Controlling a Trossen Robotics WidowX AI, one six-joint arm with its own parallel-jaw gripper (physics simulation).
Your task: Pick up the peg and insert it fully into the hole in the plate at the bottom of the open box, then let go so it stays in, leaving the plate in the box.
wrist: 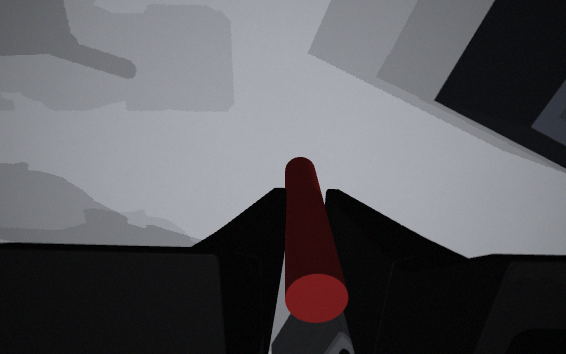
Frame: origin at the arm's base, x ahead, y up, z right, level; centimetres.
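Where they show: gripper, between the fingertips: (305,201).
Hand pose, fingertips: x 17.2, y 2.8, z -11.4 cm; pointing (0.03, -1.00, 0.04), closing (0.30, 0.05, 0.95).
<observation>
Things, the pixels of their top centre, and the offset from my fingertips. "spot": a spot on its surface instead. Level surfaces: height alone.
- red peg, centre of its top: (325,300) dx -0.3, dy +4.3, dz +0.1 cm
- box, a spot on its surface: (480,80) spot: dx +7.2, dy -11.1, dz +11.2 cm
- light grey table top, height of its surface: dy -15.0 cm
The red peg (311,230) is held between the two black fingers of my gripper (305,201), which is shut on it. Its round bright end faces the camera and its far end points down past the fingertips, above the light table top. The box (480,80) shows in part at the upper right, as a dark wall with a bluish-grey surface inside it. It stands apart from the peg, up and to the right. The plate's hole does not show in this view.
The light grey table top (270,120) runs under the gripper, with grey shadows at the left and beside the box. Part of a grey object (310,335) shows at the bottom, below the peg's near end; I cannot tell what it is.
</observation>
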